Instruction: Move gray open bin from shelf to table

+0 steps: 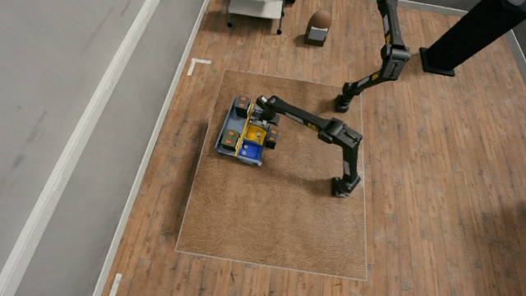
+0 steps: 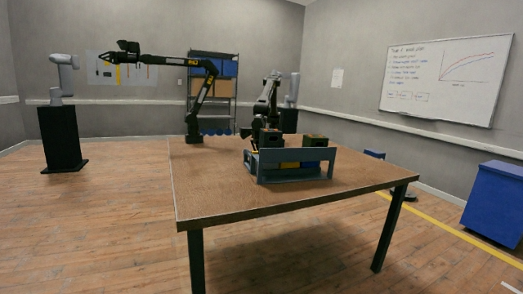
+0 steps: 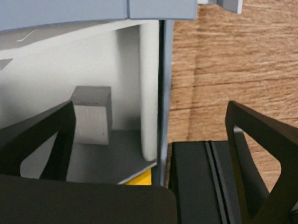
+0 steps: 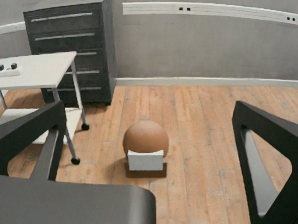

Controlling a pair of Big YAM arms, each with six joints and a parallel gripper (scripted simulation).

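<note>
Now: the gray open bin 8 cm ahead of my left hand, 1 cm to the right of it and 1 cm below it. Also, from my left hand: blue-gray shelf: 12 cm ahead, 10 cm to the left, 1 cm above; yellow bin: 10 cm to the left, 10 cm ahead, 1 cm below; blue bin: 21 cm to the left, 11 cm ahead, 1 cm below.
</note>
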